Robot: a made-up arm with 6 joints.
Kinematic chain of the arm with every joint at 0, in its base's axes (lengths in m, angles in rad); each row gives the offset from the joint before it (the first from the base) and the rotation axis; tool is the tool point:
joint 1: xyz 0 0 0.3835 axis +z
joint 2: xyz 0 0 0 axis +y
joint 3: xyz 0 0 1.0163 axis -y
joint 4: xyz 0 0 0 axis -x
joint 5: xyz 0.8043 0 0 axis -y
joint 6: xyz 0 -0.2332 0 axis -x
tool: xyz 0 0 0
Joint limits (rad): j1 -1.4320..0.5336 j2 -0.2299..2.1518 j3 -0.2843..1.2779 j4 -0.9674..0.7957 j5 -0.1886..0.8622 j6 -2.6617..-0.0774
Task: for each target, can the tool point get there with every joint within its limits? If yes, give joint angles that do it. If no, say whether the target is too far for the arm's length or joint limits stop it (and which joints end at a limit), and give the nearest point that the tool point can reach.
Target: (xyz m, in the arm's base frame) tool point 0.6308 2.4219 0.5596
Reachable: no: too far | nearest point 1.5925 0.7871 0.5593 | short by 1.897 m
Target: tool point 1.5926 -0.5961 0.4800
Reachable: yes | joints -0.2485 1.1637 0.9527 -0.6467 0.3165 -0.8203
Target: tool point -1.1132 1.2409 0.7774
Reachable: no: joint limits stop it (at a limit: joint 2, joint 3, joint 4) | nearest point -0.2562 0.2856 2.1863 | short by 1.906 m
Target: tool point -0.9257 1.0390 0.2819
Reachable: no: joint limits stop it (at a limit: joint 1, joint 2, joint 3, joint 4) | nearest point -0.1155 -0.1299 -0.5496 | short by 1.648 m
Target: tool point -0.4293 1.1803 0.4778
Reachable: no: joint limits stop it (at a limit: joint 1, joint 3, joint 4) | nearest point 0.8164 0.3286 0.7391 | short by 1.531 m
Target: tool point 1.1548 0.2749 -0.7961
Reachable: yes | joints 0.3799 1.9707 0.8871 -0.7354 0.5906 -2.1384
